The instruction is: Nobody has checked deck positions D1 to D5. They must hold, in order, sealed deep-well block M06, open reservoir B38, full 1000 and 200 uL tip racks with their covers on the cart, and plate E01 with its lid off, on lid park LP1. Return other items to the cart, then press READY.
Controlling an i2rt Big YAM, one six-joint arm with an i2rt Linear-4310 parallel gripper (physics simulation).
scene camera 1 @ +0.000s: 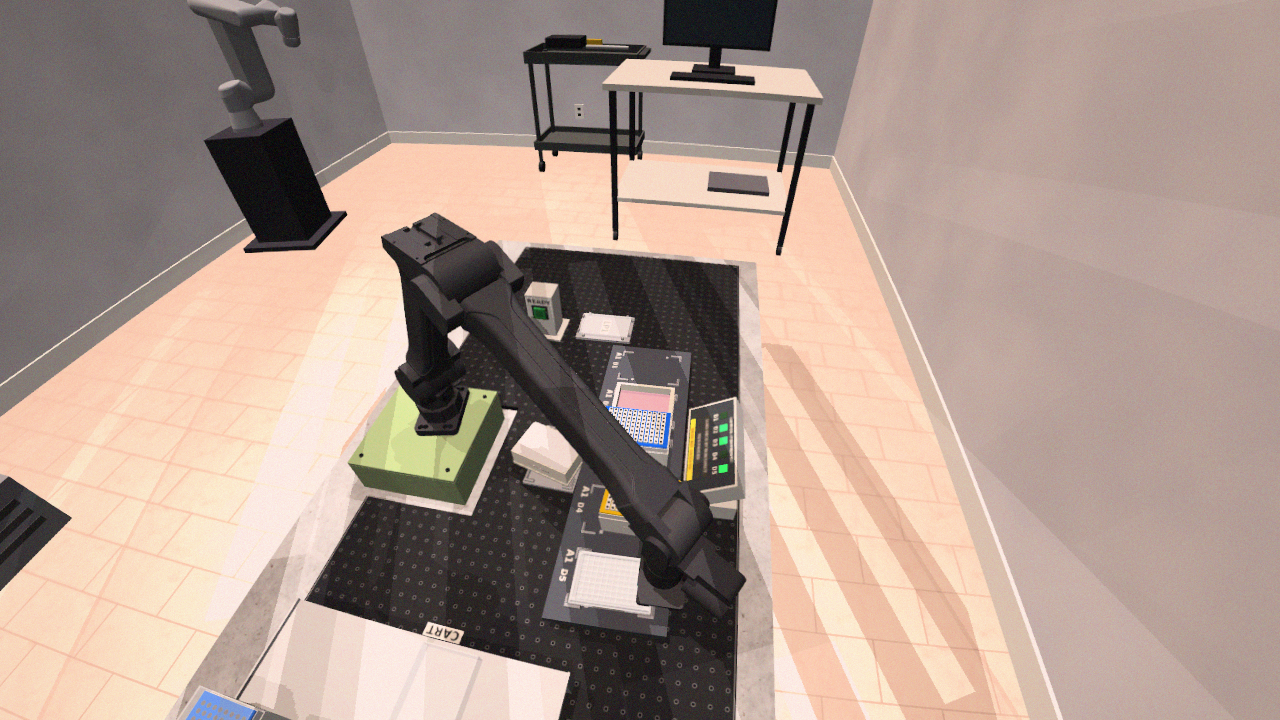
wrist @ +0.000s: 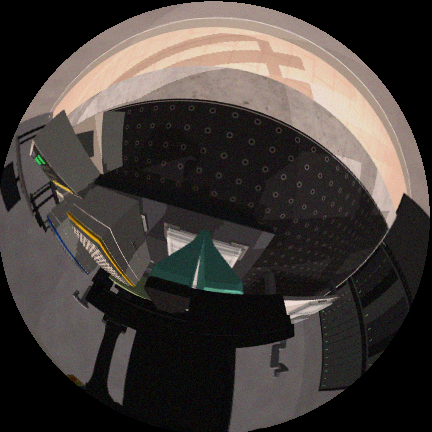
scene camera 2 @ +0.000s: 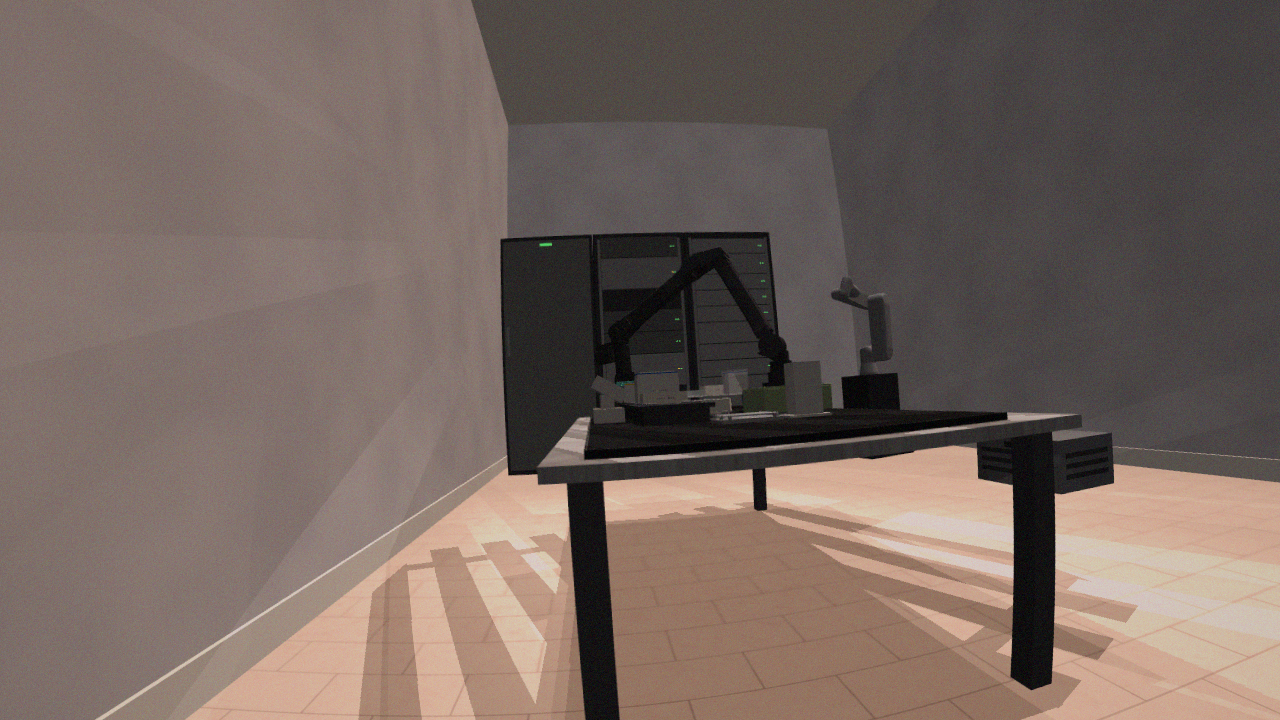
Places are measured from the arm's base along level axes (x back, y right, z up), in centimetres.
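Pixels of known places: gripper, between the fingertips: (scene camera 1: 658, 586) (wrist: 203, 234); arm's base, origin of its link: (scene camera 1: 444, 412) (wrist: 127, 292) (scene camera 2: 782, 386).
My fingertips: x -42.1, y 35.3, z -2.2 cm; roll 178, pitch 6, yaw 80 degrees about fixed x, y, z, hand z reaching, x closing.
For each thing: its top centre in the pictures, then the offset to it from my fingertips. "spot": a spot on its surface instead. Level surfaces: height alone.
- reservoir with pink contents, centre of its top: (scene camera 1: 643, 398) (scene camera 2: 662, 392) dx +0.7, dy -37.8, dz +2.6 cm
- blue tip rack, centre of its top: (scene camera 1: 635, 424) (wrist: 63, 248) (scene camera 2: 655, 371) dx +2.9, dy -25.6, dz +9.2 cm
- orange-rimmed rack, centre of its top: (wrist: 96, 259) (scene camera 1: 641, 493) dx +2.2, dy -13.0, dz +6.6 cm
- white plate, centre of its top: (wrist: 195, 273) (scene camera 1: 613, 579) dx +7.2, dy -1.1, dz +0.9 cm
- status panel, a spot on its surface: (scene camera 1: 713, 447) spot: dx -11.2, dy -22.1, dz +6.5 cm
- READY box, a spot on its surface: (scene camera 1: 542, 308) spot: dx +25.0, dy -67.5, dz +4.2 cm
- flat white item, centre of its top: (scene camera 2: 745, 413) (scene camera 1: 605, 324) dx +9.4, dy -70.3, dz -3.6 cm
- white cart surface, height of its surface: dz +0.7 cm
- blue rack, a spot on its surface: (scene camera 1: 219, 706) spot: dx +54.4, dy +18.8, dz +11.0 cm
My gripper (wrist: 203, 234) is shut and empty, low over the D5 end of the deck; its tips are hidden in scene camera 1. D1 (scene camera 1: 657, 365) shows bare. A reservoir with pink contents (scene camera 1: 646, 399) is at D2, a blue tip rack (scene camera 1: 642, 428) at D3, and an orange-rimmed rack (scene camera 1: 611, 504) (wrist: 100, 250) at D4, partly behind the arm. A white plate (scene camera 1: 601, 580) (wrist: 177, 239) sits at D5; whether it is lidded is unclear. The status panel (scene camera 1: 713, 447) shows green lamps by D2, D3 and D5. The READY box (scene camera 1: 542, 308) has a green button.
White blocks (scene camera 1: 546, 452) stand stacked between the green base (scene camera 1: 429, 447) and the deck. A flat white item (scene camera 1: 605, 326) lies beside the READY box. The white cart surface (scene camera 1: 358, 649) is at the near end, with a blue rack (scene camera 1: 219, 706) at its left.
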